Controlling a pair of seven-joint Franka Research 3 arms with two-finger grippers.
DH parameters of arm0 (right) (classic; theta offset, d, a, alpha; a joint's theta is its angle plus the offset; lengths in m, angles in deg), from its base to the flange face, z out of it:
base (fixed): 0 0 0 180
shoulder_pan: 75.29 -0.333 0 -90
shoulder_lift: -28.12 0 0 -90
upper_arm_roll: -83.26 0.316 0.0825 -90
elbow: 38.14 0 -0.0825 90
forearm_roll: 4.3 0.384 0 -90
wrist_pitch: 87.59 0 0.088 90
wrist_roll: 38.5 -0.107 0 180
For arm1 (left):
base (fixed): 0 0 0 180
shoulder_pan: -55.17 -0.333 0 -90
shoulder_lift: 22.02 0 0 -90
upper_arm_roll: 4.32 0.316 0.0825 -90
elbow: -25.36 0 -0.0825 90
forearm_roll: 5.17 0.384 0 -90
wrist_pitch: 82.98 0 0.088 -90
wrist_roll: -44.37 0.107 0 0
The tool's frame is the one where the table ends.
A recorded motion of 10 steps. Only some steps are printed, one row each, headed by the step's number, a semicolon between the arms.
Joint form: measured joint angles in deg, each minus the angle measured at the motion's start. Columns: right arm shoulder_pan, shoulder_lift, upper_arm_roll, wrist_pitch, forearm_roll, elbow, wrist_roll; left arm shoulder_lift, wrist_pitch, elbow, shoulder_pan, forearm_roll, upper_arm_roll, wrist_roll.
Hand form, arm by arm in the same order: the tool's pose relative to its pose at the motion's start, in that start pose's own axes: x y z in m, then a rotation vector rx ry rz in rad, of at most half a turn. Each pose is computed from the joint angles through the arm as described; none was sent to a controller.
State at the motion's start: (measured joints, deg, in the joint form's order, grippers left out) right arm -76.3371 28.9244 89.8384 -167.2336 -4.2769 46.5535 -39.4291; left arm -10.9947 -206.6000 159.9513 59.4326 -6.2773 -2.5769 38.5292
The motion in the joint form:
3: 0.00 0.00 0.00 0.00 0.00 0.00 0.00; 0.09 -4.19 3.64 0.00 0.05 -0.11 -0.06
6: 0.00 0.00 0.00 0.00 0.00 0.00 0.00; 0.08 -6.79 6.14 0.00 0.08 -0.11 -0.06
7: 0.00 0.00 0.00 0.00 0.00 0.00 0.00; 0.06 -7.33 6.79 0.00 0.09 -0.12 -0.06
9: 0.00 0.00 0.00 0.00 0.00 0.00 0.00; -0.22 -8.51 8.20 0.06 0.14 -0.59 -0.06
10: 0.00 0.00 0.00 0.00 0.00 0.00 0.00; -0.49 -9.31 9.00 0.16 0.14 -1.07 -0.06
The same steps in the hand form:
3: 0.0000 0.0000 0.0000 0.0000 0.0000 0.0000; -0.0089 -0.0007 0.0213 0.0006 0.0113 0.0004
6: 0.0000 0.0000 0.0000 0.0000 0.0000 0.0000; -0.0162 -0.0019 0.0366 0.0013 0.0129 0.0001
7: 0.0000 0.0000 0.0000 0.0000 0.0000 0.0000; -0.0185 -0.0022 0.0409 0.0018 0.0107 0.0002
9: 0.0000 0.0000 0.0000 0.0000 0.0000 0.0000; -0.0239 0.0011 0.0520 0.0054 0.0020 0.0095
10: 0.0000 0.0000 0.0000 0.0000 0.0000 0.0000; -0.0271 0.0051 0.0589 0.0078 -0.0026 0.0192

